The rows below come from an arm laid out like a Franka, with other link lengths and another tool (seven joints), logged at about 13 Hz.
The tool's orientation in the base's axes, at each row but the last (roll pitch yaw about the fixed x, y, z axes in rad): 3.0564, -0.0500, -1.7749; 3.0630, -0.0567, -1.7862; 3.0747, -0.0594, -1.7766; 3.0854, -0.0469, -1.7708; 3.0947, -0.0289, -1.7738; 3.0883, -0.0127, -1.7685; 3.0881, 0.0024, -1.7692; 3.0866, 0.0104, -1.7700; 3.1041, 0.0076, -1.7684; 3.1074, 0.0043, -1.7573
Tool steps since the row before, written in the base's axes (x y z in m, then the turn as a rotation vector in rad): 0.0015, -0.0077, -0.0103, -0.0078, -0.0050, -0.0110; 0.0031, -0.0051, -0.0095, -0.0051, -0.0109, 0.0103; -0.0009, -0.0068, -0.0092, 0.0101, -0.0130, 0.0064; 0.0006, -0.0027, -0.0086, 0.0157, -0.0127, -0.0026; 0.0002, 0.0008, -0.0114, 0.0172, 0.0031, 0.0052; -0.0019, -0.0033, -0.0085, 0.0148, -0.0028, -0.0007; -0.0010, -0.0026, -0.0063, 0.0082, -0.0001, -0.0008; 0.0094, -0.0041, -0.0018, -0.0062, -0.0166, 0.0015; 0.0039, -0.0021, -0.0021, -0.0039, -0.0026, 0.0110; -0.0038, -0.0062, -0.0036, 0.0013, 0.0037, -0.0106
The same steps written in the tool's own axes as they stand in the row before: 0.0067, -0.0039, 0.0104, 0.0059, 0.0056, 0.0118; 0.0038, -0.0049, 0.0094, 0.0123, 0.0034, -0.0094; 0.0063, -0.0011, 0.0095, 0.0110, -0.0121, -0.0066; 0.0021, -0.0016, 0.0086, 0.0092, -0.0181, 0.0020; -0.0012, -0.0006, 0.0114, -0.0064, -0.0160, -0.0061; 0.0035, 0.0008, 0.0086, -0.0002, -0.0151, -0.0001; 0.0028, 0.0001, 0.0063, -0.0015, -0.0081, 0.0004; 0.0022, -0.0101, 0.0012, 0.0175, 0.0029, -0.0015; 0.0013, -0.0043, 0.0019, 0.0032, 0.0037, -0.0109; 0.0068, 0.0025, 0.0037, -0.0038, -0.0010, 0.0106
